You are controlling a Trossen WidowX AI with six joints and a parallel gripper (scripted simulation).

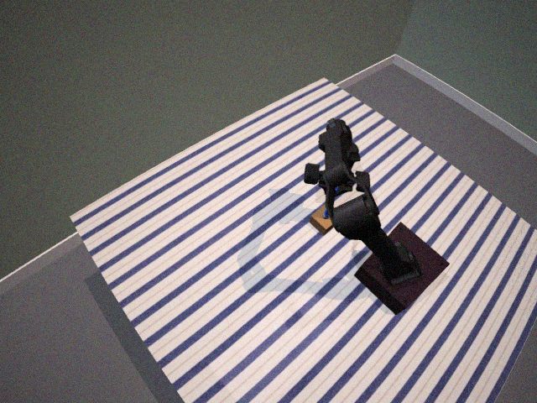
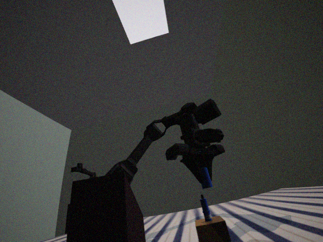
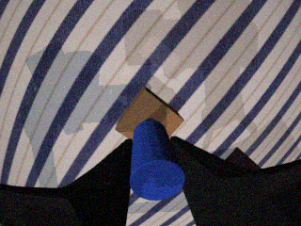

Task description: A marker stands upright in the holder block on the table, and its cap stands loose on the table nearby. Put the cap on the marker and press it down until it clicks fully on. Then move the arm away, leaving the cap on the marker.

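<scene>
Now: the brown holder block 20 mm behind my gripper tip, 20 mm to the left of it and 110 mm below it. Also, from my gripper tip: blue cap 10 mm above.
</scene>
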